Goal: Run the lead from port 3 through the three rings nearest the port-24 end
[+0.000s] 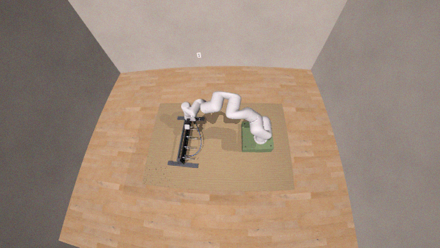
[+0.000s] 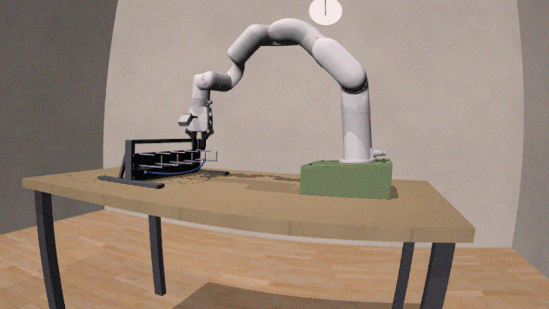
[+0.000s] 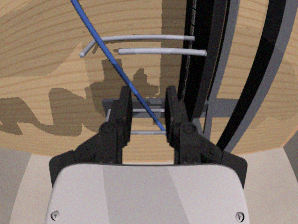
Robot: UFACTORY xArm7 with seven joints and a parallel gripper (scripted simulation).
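Right now the black rack is 13 cm to the left of my hand, 8 cm ahead of it and 5 cm below it.
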